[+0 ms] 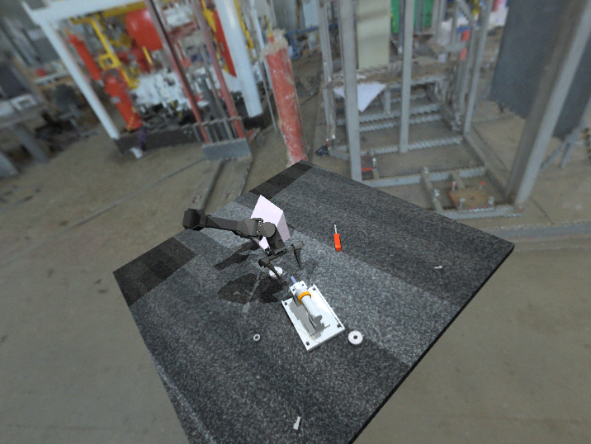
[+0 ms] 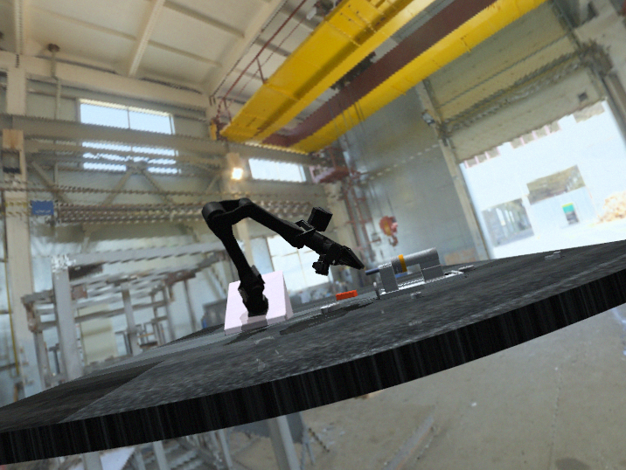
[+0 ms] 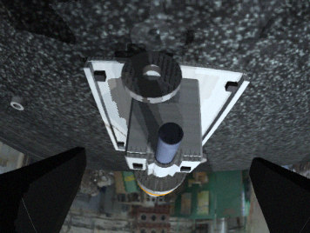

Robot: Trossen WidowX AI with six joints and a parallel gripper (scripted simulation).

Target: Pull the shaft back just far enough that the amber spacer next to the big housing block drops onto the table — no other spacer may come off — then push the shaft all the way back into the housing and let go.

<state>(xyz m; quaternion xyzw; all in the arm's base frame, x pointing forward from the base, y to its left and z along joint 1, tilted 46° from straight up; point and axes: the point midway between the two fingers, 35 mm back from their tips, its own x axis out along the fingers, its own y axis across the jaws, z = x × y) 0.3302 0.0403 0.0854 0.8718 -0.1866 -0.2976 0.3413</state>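
Now: the thin dark blue shaft 90 mm ahead of my gripper tip, 10 mm to the right of it and 20 mm below it. From my gripper tip the other things lie so: amber spacer 120 mm ahead, 20 mm to the right, 20 mm below; white block 150 mm ahead, 20 mm to the right, 50 mm below; grey round piece 120 mm behind, 20 mm to the right, 90 mm below.
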